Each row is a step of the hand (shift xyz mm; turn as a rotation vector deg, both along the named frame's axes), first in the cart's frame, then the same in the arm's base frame.
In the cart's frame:
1: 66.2 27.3 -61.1 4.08 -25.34 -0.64
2: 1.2 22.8 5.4 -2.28 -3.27 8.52
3: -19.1 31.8 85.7 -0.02 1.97 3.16
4: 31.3 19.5 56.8 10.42 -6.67 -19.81
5: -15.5 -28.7 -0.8 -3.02 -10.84 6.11
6: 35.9 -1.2 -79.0 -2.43 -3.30 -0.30
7: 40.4 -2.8 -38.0 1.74 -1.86 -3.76
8: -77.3 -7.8 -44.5 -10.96 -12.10 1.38
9: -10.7 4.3 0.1 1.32 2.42 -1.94
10: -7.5 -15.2 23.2 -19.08 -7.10 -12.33
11: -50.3 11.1 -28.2 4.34 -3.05 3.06
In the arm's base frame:
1: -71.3 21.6 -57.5 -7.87 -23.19 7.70
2: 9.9 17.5 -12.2 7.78 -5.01 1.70
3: 92.1 4.3 -14.7 3.36 0.61 -1.49
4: 46.2 -14.1 -47.5 -23.12 -2.54 -2.16
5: -2.3 -19.1 26.3 4.04 -10.47 6.17
6: -84.4 13.9 -14.8 -0.25 -1.90 3.64
7: -48.7 -3.4 -26.4 -4.45 -0.91 0.06
8: -17.0 36.2 80.1 2.04 -7.09 14.63
9: 4.6 7.5 7.5 -1.64 2.31 -1.82
10: 20.1 -18.6 8.5 -6.64 4.92 22.32
11: -6.6 37.3 44.9 0.65 -5.25 -3.08

